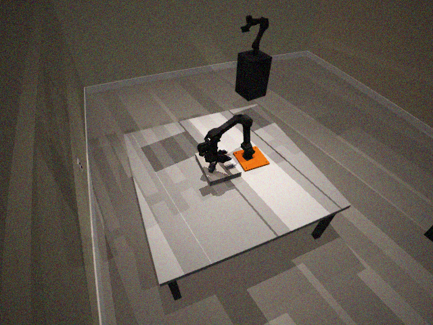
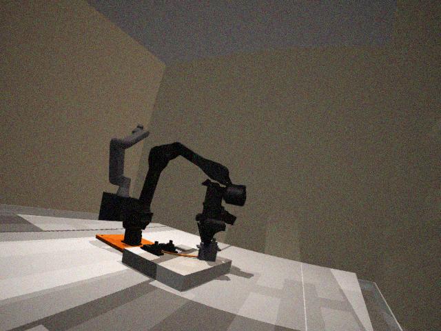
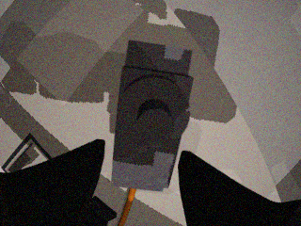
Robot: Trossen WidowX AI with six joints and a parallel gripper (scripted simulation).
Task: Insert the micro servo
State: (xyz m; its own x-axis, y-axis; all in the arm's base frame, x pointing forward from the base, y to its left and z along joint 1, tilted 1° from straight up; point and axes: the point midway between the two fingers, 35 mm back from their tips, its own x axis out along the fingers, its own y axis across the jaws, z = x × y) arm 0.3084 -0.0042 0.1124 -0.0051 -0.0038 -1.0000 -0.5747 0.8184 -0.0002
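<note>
Now: the pale grey deck 7 cm below my gripper tip, 4 cm to the right of it and 2 cm behind it.
</note>
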